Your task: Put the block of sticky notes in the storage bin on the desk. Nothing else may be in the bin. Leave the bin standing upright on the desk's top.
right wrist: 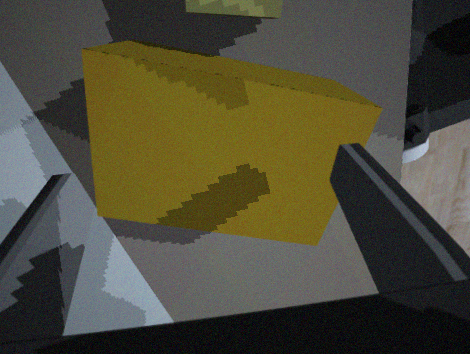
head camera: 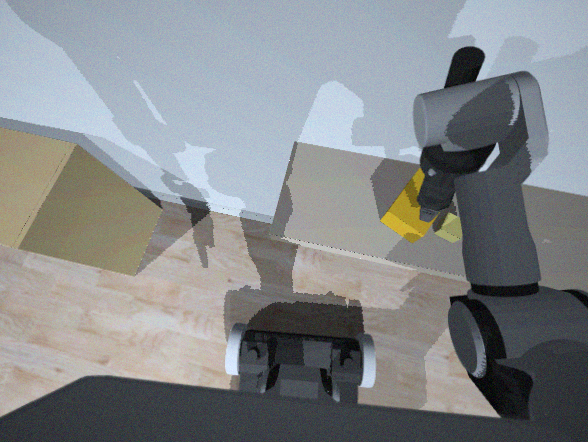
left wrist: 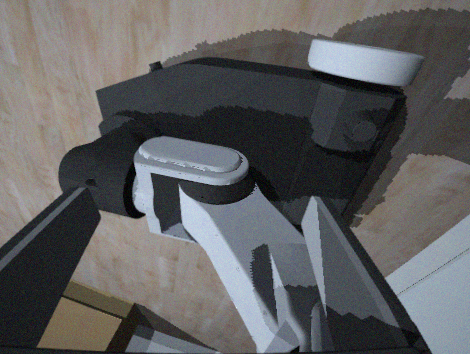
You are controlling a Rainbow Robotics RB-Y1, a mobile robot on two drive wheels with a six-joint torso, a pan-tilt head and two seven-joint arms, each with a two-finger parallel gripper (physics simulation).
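Places are measured from the robot's base along level axes (x ahead, y left, z up), in metres.
Pixels of known places: left gripper, fingertip midpoint: [left wrist: 202, 206]; right gripper, fingertip midpoint: [right wrist: 212, 176] [head camera: 432, 196]; robot's base at its link origin: [head camera: 300, 351].
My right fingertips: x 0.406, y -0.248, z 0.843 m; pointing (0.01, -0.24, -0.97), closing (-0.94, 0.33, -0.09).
Note:
Ahead of a thing's pixels: the offset from my right fingertips to its middle. "pt": to the spot under its first point. Level surfaces: height alone.
A pale yellow-green block, likely the sticky notes @(0.040 m back, 0.069 m right, 0.075 m down) [head camera: 448, 227] [right wrist: 235, 6], lies on the grey-beige desk top @(0.093 m down) [head camera: 330, 200] [right wrist: 280, 285], partly hidden behind my right arm in the head view. Close beside it, a larger yellow box-like thing, likely the storage bin @(0.001 m ahead, 0.012 m left, 0.060 m down) [head camera: 400, 210] [right wrist: 200, 130], shows closed faces; no opening is visible. My right gripper [head camera: 428, 215] [right wrist: 212, 176] is open and empty above the yellow thing, one finger overlapping its right part in the right wrist view. My left gripper [left wrist: 202, 206] is open and empty, over the robot's base, away from these things.
A tan box-shaped piece @(pt 0.075 m ahead, 1.057 m left, 0.420 m down) [head camera: 95, 205] stands at the left of the head view. A pale blue surface [head camera: 225, 60] lies beyond the desk. Wooden floor @(0.843 m down) [head camera: 165, 320] [left wrist: 125, 260] lies around my dark base [left wrist: 225, 100], with white wheels [head camera: 367, 360] [left wrist: 362, 62].

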